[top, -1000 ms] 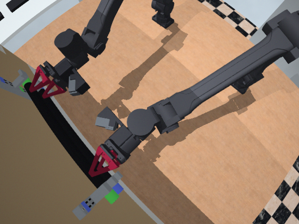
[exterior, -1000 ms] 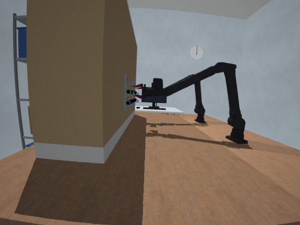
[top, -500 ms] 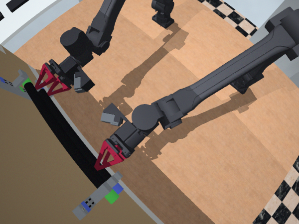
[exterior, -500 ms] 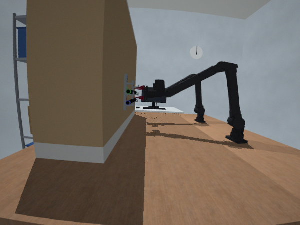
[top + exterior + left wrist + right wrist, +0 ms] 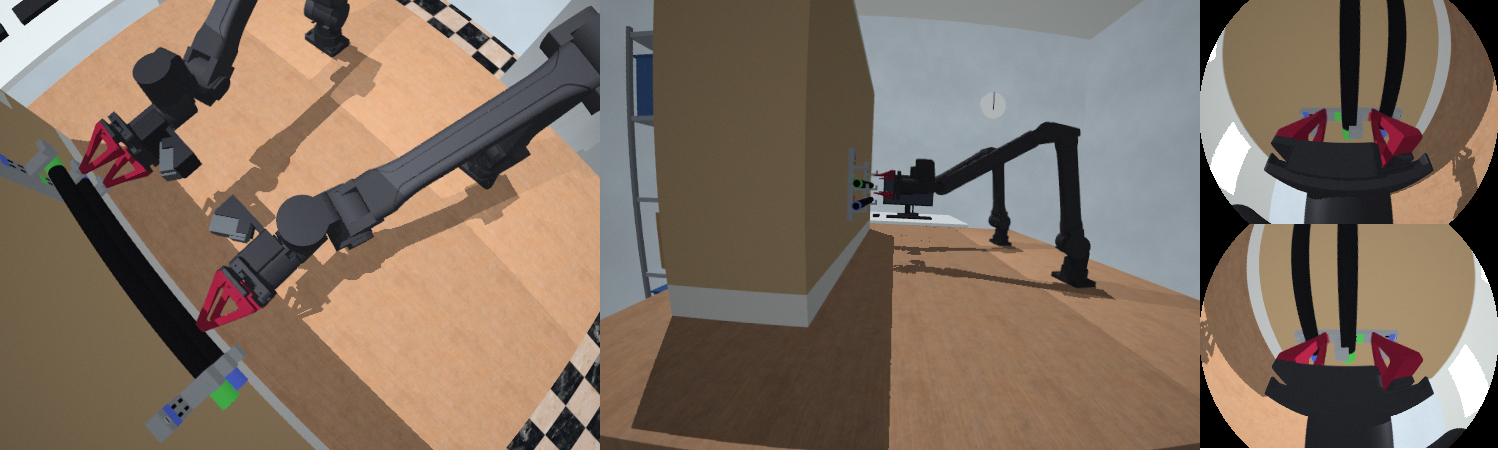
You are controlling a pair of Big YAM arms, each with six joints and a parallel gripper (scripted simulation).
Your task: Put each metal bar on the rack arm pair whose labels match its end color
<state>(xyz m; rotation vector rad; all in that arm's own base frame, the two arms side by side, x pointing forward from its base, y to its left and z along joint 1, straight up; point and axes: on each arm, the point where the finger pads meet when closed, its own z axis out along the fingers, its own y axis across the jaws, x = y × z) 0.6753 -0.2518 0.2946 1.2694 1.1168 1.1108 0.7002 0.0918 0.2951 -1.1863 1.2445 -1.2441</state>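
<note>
Right now my right hand is 150 mm to the right of the blue-ended bar, 80 mm above it and 60 mm short of it. Round my right hand: brown wall: 240 mm ahead, 160 mm to the left, 150 mm above; then green-ended bar: 150 mm to the left, 60 mm ahead.
Now: the blue-ended bar 50 mm ahead of my left hand, 150 mm to the right of it and 80 mm below it. The rest, counted from my left hand: brown wall 240 mm ahead, 140 mm to the right, 160 mm above; then green-ended bar 50 mm ahead, 150 mm to the right.
</note>
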